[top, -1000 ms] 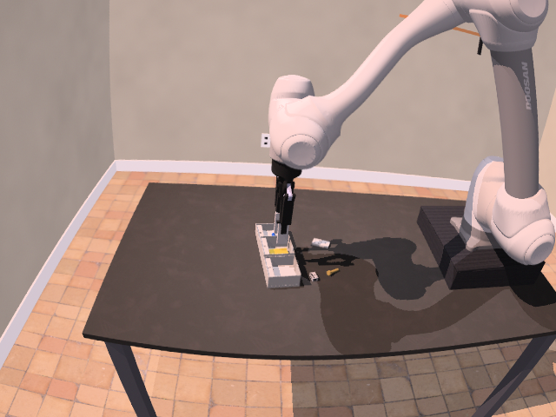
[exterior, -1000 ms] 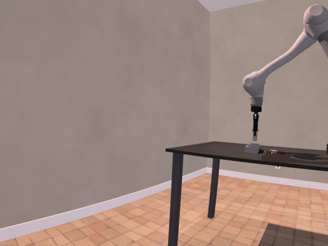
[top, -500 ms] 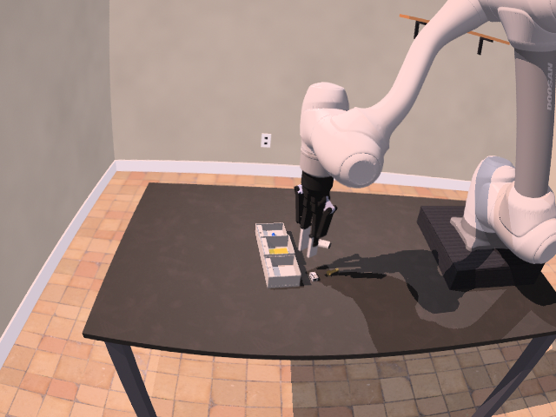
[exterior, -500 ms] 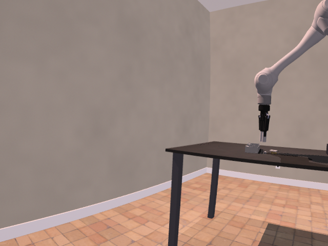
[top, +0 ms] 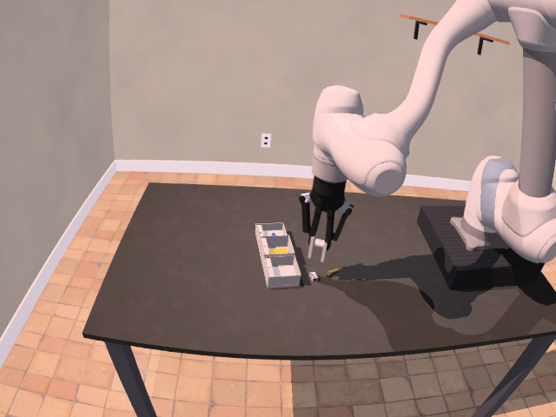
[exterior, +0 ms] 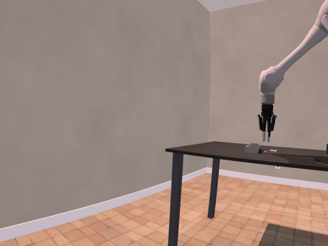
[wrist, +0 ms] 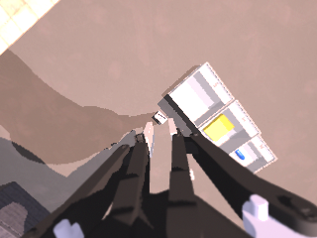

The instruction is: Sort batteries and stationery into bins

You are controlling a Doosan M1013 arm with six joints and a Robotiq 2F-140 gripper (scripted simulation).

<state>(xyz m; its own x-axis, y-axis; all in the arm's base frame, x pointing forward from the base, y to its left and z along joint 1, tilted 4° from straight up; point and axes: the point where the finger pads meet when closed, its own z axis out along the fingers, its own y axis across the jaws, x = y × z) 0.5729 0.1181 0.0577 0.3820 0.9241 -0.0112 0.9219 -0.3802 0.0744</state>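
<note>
Right now the three joined white bins is 100 mm ahead of my hand, 80 mm to the right of it and 80 mm below it. From my hand the other things lie so: small white block 30 mm behind, 160 mm to the right, 100 mm below; then gold bolt 50 mm behind, 20 mm to the right, 100 mm below; then yellow block 90 mm ahead, 90 mm to the right, 90 mm below.
</note>
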